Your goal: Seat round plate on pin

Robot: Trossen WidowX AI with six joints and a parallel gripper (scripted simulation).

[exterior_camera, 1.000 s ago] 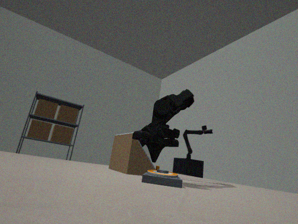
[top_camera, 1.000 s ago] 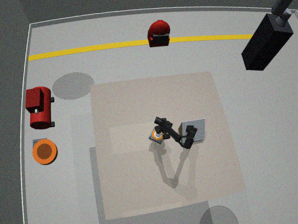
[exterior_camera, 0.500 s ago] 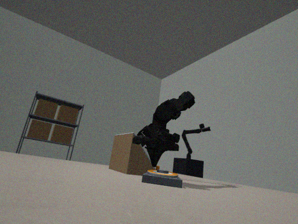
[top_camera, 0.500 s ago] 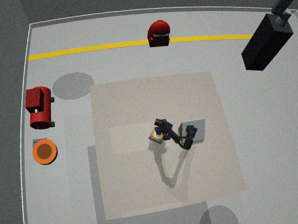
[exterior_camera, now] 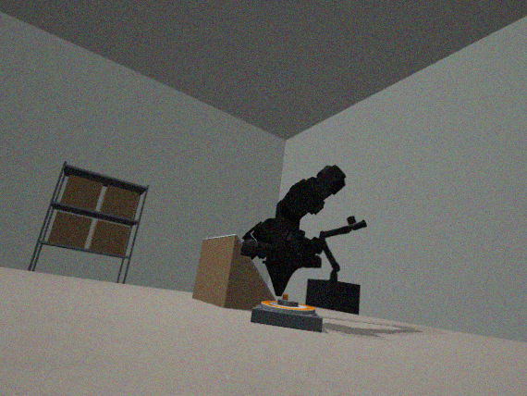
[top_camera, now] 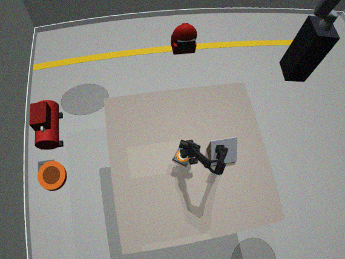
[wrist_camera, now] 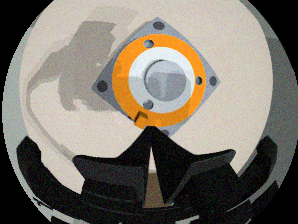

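Right now my gripper tip is 5 cm short of the grey square base, 2 cm above it and 1 cm to the left of it.
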